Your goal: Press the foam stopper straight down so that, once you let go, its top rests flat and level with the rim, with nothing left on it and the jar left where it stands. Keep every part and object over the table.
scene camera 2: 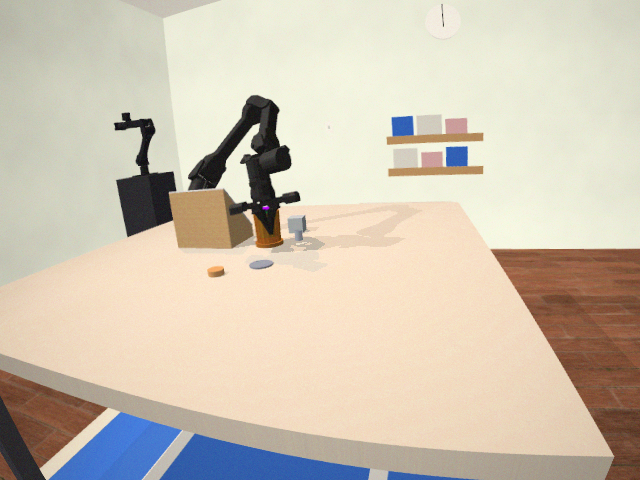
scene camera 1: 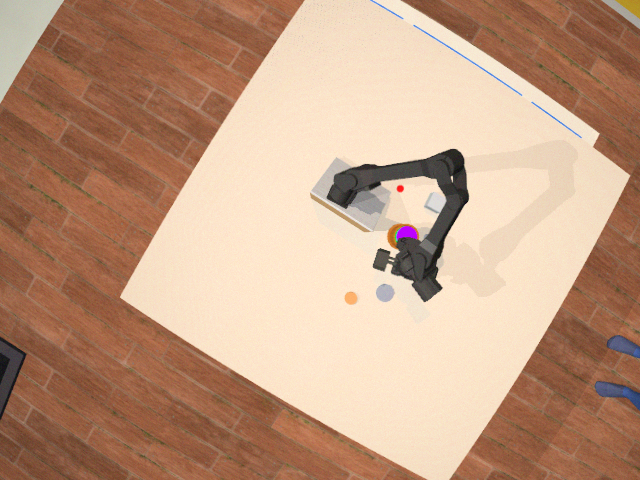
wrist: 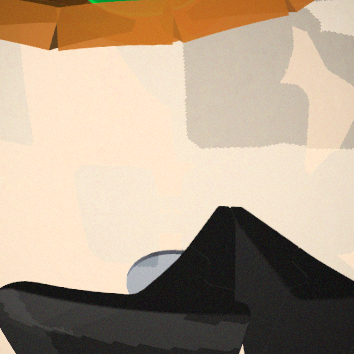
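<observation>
The jar [scene camera 1: 391, 237] [scene camera 2: 262, 235] [wrist: 120, 30] is orange-brown and upright on the table. A purple disc [scene camera 1: 407, 233] [scene camera 2: 265, 207] shows over its mouth, off to the right in scene camera 1. Green [wrist: 112, 1] shows inside the rim in the wrist view. Whether the foam stopper is the purple disc or the green part, and whether it is level, I cannot tell. My gripper [scene camera 2: 271, 231] [wrist: 227, 218] is shut and empty, pointing down beside the jar, in front of it in scene camera 2. In scene camera 1 its fingertips are hidden under the wrist.
A box [scene camera 1: 341, 213] [scene camera 2: 201, 219] stands left of the jar, near the arm's base. A grey block [scene camera 1: 434, 202] [scene camera 2: 297, 223] is behind the jar. A flat grey disc [scene camera 1: 384, 292] [scene camera 2: 261, 264] [wrist: 150, 274] and a small orange disc [scene camera 1: 351, 298] [scene camera 2: 215, 271] lie in front. A red dot [scene camera 1: 400, 188] shows behind.
</observation>
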